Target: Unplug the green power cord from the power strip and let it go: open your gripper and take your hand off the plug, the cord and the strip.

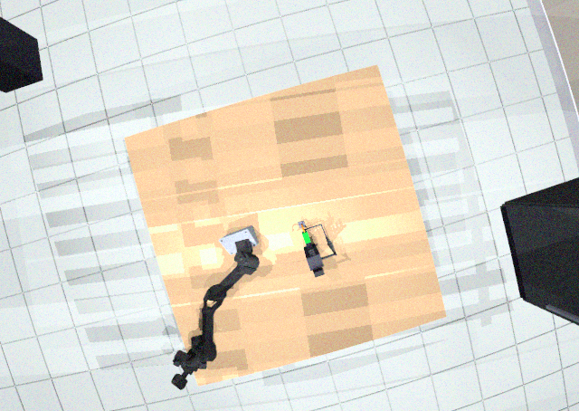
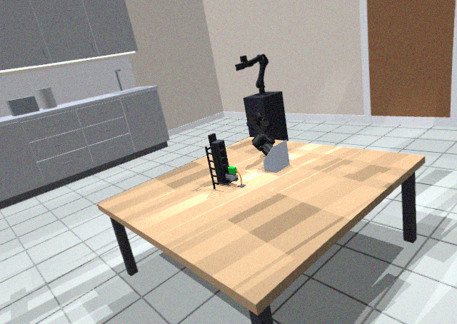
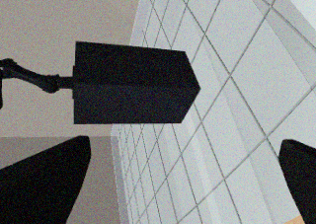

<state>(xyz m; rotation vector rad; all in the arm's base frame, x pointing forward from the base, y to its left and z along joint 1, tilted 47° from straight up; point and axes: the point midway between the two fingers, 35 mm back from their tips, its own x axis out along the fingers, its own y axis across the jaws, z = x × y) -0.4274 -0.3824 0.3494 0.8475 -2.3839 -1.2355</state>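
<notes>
Right now my gripper tip is 740 mm short of the green plug and 480 mm to the right of it.
</notes>
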